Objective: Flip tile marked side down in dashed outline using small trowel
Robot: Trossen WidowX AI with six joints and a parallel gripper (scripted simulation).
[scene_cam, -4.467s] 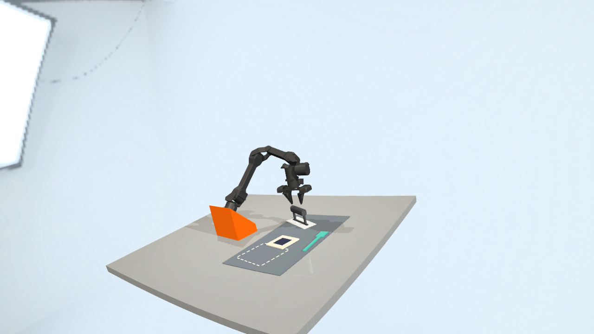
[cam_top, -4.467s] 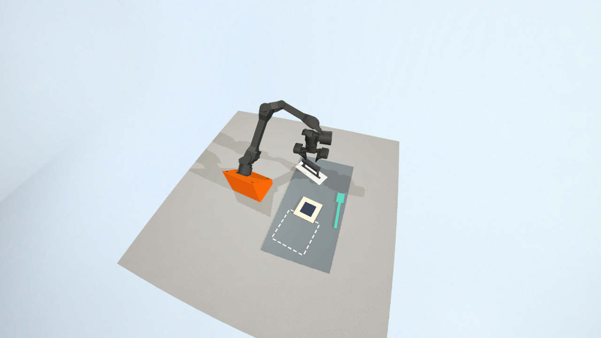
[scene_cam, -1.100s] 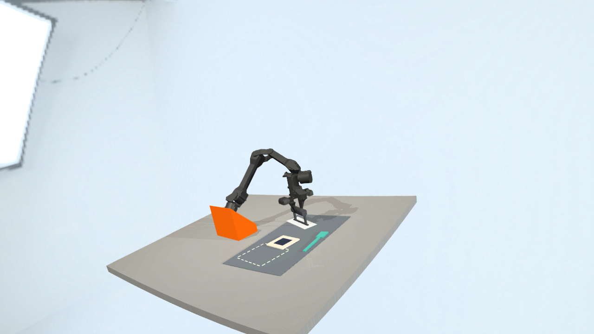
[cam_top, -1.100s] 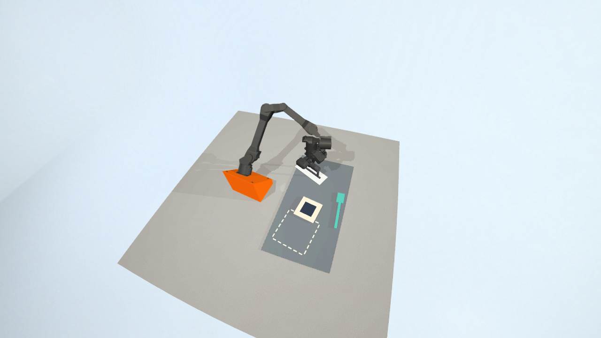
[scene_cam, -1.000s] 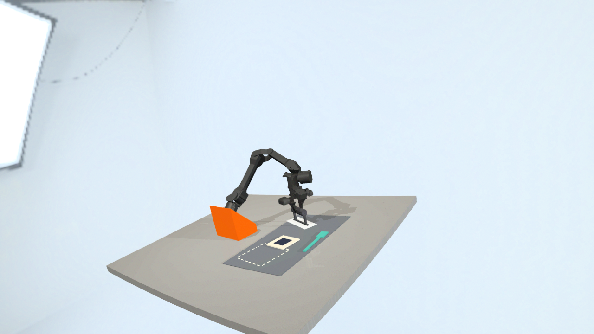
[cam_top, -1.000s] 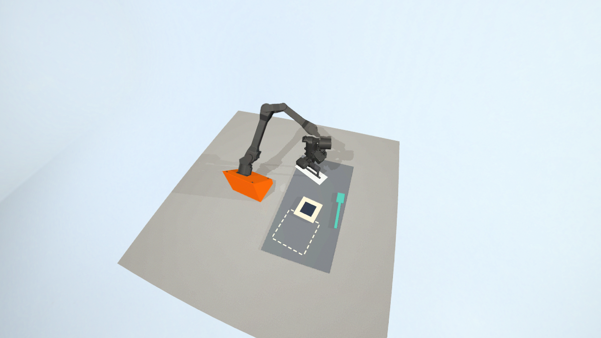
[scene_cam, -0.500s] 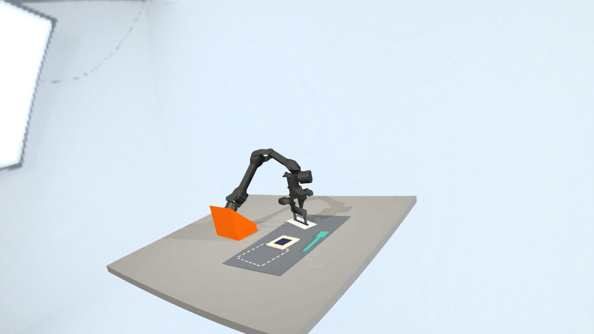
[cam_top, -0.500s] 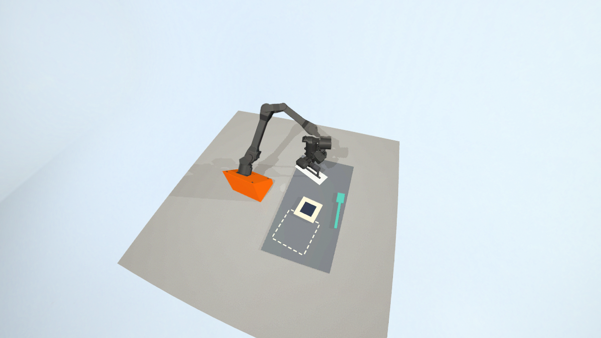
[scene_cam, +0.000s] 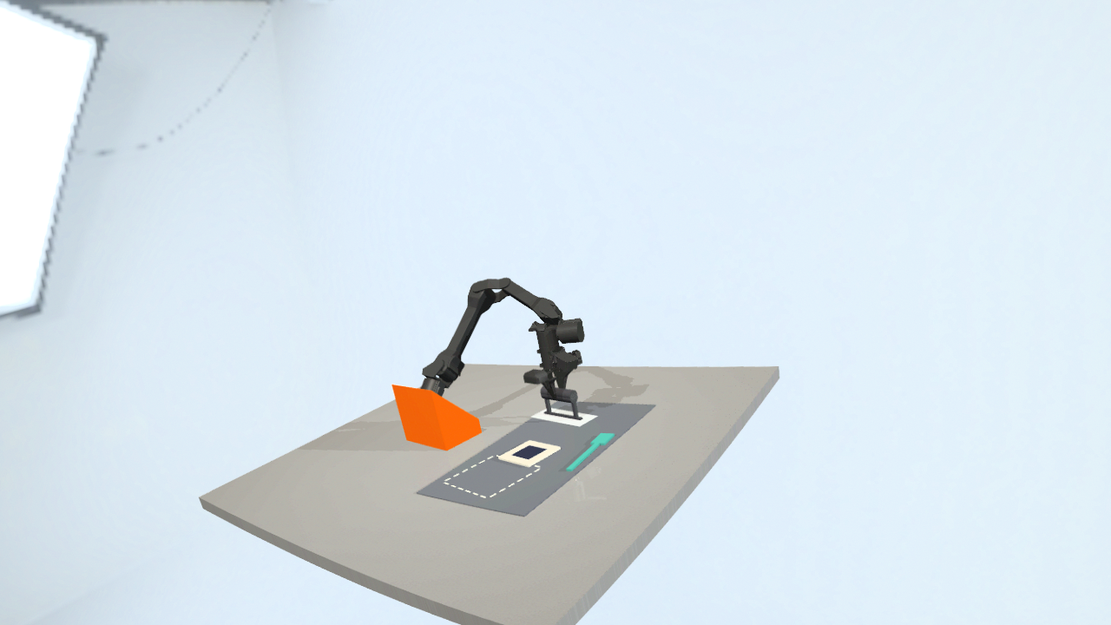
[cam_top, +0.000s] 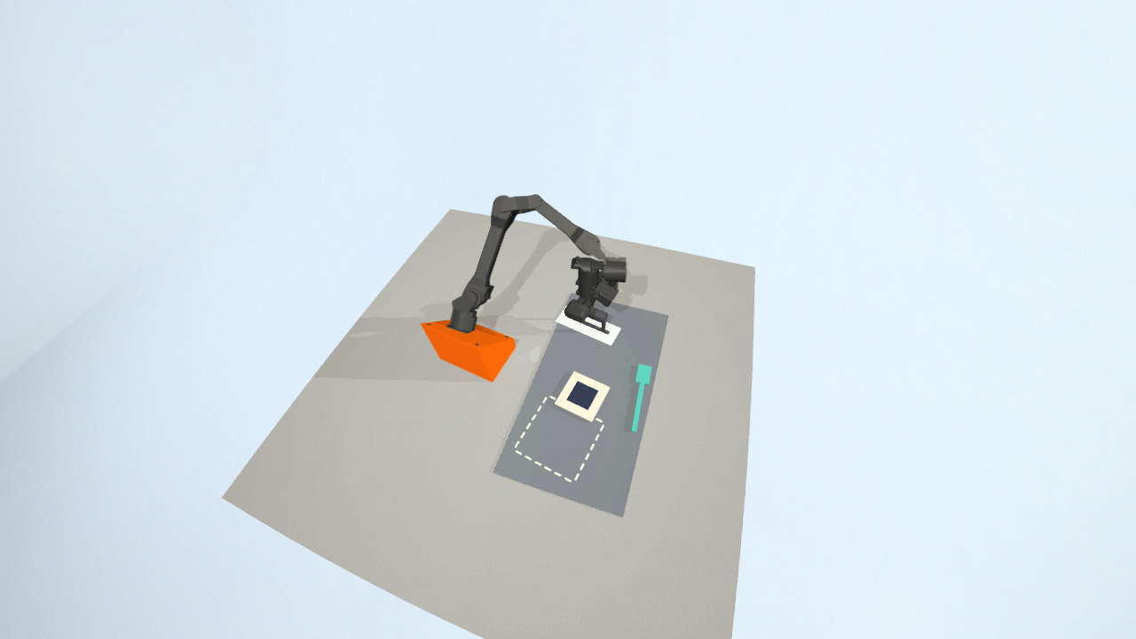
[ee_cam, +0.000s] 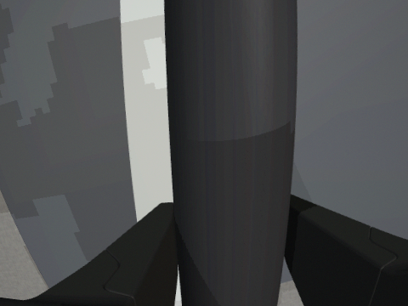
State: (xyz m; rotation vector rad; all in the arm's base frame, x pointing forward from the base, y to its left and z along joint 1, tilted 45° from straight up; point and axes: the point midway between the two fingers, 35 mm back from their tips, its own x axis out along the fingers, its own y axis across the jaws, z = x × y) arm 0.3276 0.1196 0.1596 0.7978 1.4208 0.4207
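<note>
Now: the white-bladed tool 20 mm behind my gripper tip and 30 mm below it. From my gripper tip the other things lie so: tile (50 mm ahead, 250 mm to the right, 60 mm below); grey mat (70 mm ahead, 200 mm to the right, 80 mm below); teal trowel (210 mm ahead, 190 mm to the right, 60 mm below).
</note>
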